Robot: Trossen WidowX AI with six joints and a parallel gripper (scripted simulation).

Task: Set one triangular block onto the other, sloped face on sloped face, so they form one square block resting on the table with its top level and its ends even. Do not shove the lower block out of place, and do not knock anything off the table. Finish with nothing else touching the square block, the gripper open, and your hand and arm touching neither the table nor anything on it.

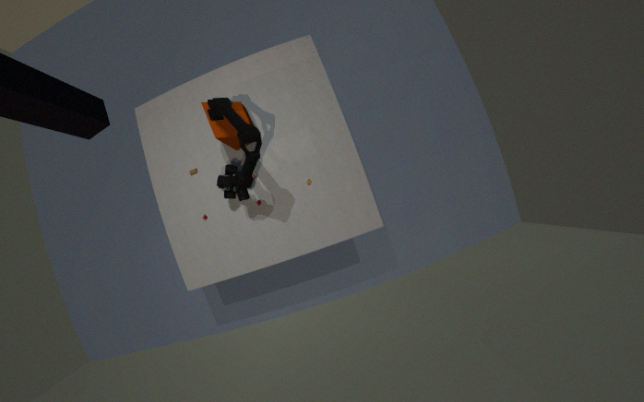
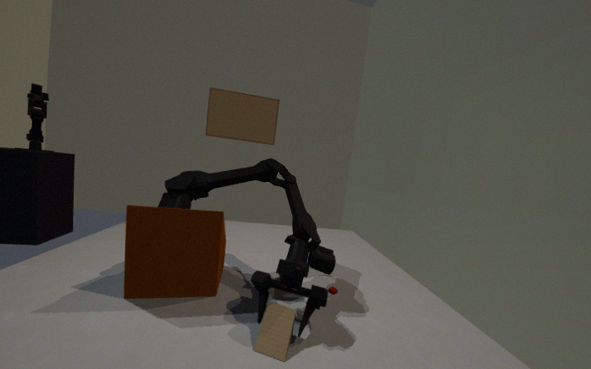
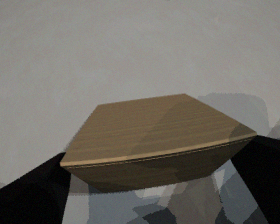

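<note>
Now: the tan triangular block right at my gripper tip. The rest, counted from my gripper tip: orange piece (21 cm ahead, 45 cm to the left, 1 cm below); tan piece (16 cm behind, 17 cm to the right, 1 cm below); red cube (20 cm ahead, 13 cm to the left, 1 cm below).
</note>
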